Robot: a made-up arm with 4 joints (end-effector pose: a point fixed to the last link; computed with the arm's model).
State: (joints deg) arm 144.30 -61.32 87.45 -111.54
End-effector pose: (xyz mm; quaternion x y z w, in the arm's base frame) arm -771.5 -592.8 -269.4 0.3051 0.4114 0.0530 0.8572
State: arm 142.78 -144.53 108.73 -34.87
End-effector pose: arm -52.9 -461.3 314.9 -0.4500 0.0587 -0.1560 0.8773
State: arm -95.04 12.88 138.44 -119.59
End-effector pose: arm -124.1 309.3 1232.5 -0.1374 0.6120 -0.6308 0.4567
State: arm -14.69 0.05 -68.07 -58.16
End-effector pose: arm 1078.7 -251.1 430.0 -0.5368 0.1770 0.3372 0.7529
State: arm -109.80 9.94 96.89 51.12
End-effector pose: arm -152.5 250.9 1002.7 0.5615 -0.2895 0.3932 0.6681
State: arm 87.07 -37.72 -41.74 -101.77
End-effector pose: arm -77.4 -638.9 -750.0 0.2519 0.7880 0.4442 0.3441
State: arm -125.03 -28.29 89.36 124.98
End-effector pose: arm -512.3 -142.4 899.5 0.8294 0.0967 0.0953 0.5419
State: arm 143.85 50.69 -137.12 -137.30
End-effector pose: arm -776.0 543.3 -566.6 -0.1365 -0.1739 -0.7571 0.6148
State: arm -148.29 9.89 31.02 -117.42
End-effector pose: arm -871.2 141.4 923.9 0.7875 0.4703 -0.3880 0.0907
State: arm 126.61 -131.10 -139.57 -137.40
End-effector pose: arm 217.2 -411.3 250.8 -0.3111 -0.6102 0.5765 0.4455
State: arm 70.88 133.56 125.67 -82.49
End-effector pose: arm -154.5 521.3 304.7 -0.9058 -0.2305 0.1118 0.3375
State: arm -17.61 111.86 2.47 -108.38
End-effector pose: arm 307.5 849.9 -50.2 0.1224 -0.0533 -0.9310 0.3398
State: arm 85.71 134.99 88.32 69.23
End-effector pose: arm -151.7 372.7 134.9 -0.1577 -0.9091 -0.3849 0.0216
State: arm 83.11 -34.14 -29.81 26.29
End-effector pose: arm -43.0 -519.3 -591.1 -0.5146 0.5671 -0.1937 0.6132
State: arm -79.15 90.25 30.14 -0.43
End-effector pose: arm 410.9 673.0 590.4 -0.2956 -0.2909 0.6467 0.6401
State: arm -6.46 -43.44 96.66 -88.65
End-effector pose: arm 1038.1 -402.9 44.1 0.2884 -0.7161 0.2722 0.5743
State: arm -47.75 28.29 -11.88 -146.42
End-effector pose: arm 922.5 310.0 777.5 -0.4508 0.0626 0.8870 0.0779
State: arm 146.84 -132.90 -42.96 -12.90
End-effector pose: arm 231.2 -172.1 303.4 0.8031 -0.5458 0.1268 0.2027
